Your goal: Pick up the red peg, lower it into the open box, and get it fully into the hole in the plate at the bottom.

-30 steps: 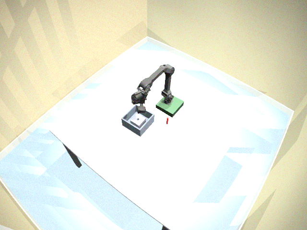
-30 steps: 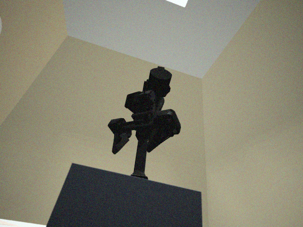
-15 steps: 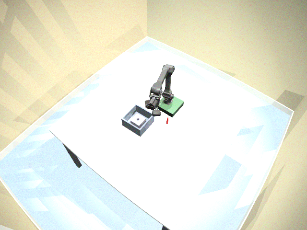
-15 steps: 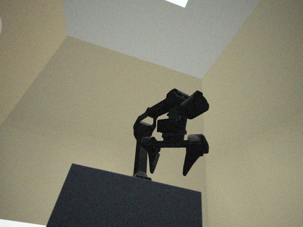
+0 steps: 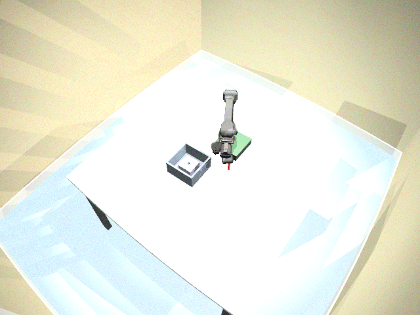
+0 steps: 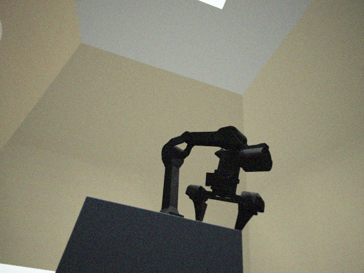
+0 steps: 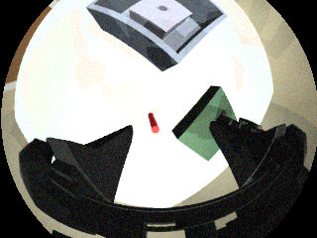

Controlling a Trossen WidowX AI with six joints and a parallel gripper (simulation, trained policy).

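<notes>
My gripper tip is now 10 mm past the red peg, 30 mm to the right of it and 90 mm above it. The rest, counted from my gripper tip: grey box (140 mm ahead, 160 mm to the right, 110 mm below).
</notes>
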